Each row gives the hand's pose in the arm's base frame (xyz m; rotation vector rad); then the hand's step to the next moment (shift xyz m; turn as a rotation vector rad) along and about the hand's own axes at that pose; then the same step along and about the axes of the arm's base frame.
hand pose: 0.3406 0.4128 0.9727 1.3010 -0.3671 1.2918
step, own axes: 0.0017 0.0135 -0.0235 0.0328 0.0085 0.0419
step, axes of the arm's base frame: -0.0210 0.0173 0.0004 0.0220 -0.0214 0.0443
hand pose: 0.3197 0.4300 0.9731 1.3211 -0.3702 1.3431
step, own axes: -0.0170 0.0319 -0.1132 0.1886 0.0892 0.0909
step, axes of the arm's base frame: -0.0843 0.0762 -0.0348 0.0231 -0.0109 0.2261
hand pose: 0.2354 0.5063 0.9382 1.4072 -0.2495 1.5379
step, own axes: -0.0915 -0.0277 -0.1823 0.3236 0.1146 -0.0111
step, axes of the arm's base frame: -0.1108 0.0959 -0.1446 -0.0378 0.1184 0.3202
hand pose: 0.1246 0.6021 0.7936 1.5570 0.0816 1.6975
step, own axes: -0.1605 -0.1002 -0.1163 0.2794 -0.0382 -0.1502
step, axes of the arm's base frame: -0.0637 0.0260 -0.2112 -0.0836 0.2582 0.1685
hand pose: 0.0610 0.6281 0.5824 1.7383 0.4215 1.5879
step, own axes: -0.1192 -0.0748 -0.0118 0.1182 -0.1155 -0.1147
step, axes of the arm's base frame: -0.0158 -0.0262 -0.1379 -0.0614 0.1916 0.0004
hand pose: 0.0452 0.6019 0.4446 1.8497 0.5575 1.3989
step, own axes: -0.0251 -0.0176 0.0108 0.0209 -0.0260 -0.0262
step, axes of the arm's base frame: 0.0040 -0.0100 -0.0307 -0.0160 0.0392 -0.0034
